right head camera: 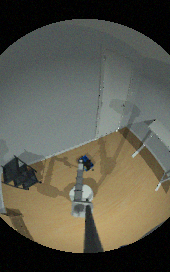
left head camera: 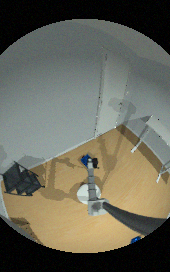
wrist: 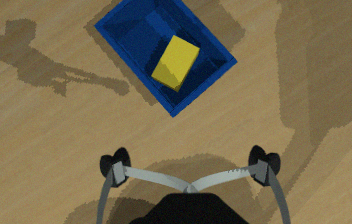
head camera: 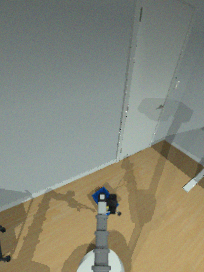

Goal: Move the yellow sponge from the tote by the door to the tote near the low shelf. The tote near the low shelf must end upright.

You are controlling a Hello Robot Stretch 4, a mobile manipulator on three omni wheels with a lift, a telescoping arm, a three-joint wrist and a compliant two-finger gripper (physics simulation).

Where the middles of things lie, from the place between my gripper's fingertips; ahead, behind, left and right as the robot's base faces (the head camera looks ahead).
Scene:
My hand is 340 mm above the yellow sponge (wrist: pixel 179 56), 190 mm short of it and 30 mm to the right of it.

